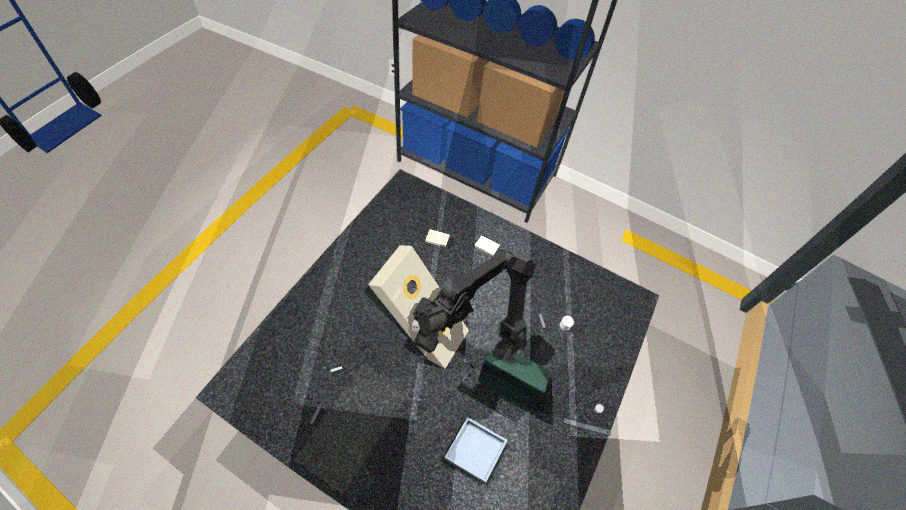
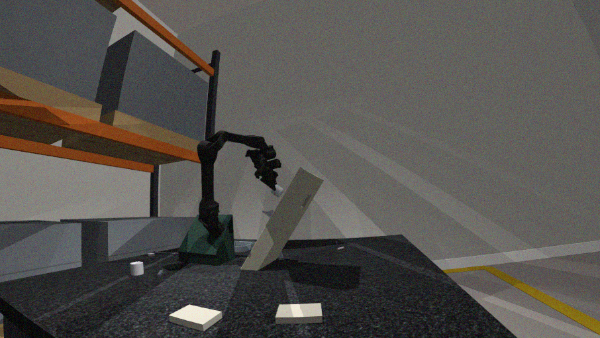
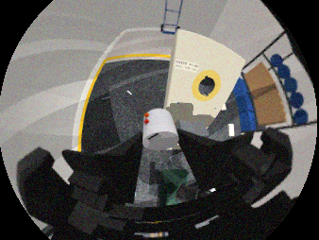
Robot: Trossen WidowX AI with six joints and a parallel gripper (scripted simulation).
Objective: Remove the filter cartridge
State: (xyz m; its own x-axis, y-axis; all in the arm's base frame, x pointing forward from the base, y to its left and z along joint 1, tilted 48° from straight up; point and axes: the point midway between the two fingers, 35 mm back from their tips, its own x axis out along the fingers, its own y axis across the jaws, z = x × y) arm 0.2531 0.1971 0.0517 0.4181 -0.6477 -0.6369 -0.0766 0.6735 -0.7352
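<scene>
Now: the tray 30 cm behind my gripper tip, 19 cm to the left of it and 29 cm below it. The rest, counted from my gripper tip: round filter cartridge right at my gripper tip.
</scene>
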